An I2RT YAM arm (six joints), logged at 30 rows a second.
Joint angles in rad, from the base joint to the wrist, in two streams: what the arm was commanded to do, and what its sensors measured. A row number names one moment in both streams.
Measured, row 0:
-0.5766, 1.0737, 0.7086, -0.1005, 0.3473, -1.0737
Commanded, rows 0 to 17:
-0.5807, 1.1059, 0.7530, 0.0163, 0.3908, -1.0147
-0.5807, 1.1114, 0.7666, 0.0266, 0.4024, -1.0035
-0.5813, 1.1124, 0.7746, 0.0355, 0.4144, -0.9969
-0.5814, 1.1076, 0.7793, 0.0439, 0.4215, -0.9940
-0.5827, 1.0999, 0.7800, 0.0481, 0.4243, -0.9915
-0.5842, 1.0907, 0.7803, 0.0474, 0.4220, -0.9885
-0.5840, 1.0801, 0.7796, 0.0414, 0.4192, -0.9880
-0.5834, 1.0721, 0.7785, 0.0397, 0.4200, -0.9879
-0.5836, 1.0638, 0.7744, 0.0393, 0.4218, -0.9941
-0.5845, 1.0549, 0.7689, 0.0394, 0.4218, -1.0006
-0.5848, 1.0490, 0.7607, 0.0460, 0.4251, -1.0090
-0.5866, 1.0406, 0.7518, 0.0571, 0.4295, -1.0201
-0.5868, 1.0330, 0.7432, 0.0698, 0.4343, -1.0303
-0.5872, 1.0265, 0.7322, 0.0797, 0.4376, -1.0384
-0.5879, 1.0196, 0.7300, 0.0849, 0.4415, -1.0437
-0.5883, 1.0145, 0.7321, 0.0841, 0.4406, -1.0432
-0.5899, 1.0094, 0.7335, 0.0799, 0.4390, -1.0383
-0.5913, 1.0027, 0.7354, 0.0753, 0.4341, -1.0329
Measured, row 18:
-0.5831, 1.0447, 0.7338, 0.0040, 0.4145, -1.0260
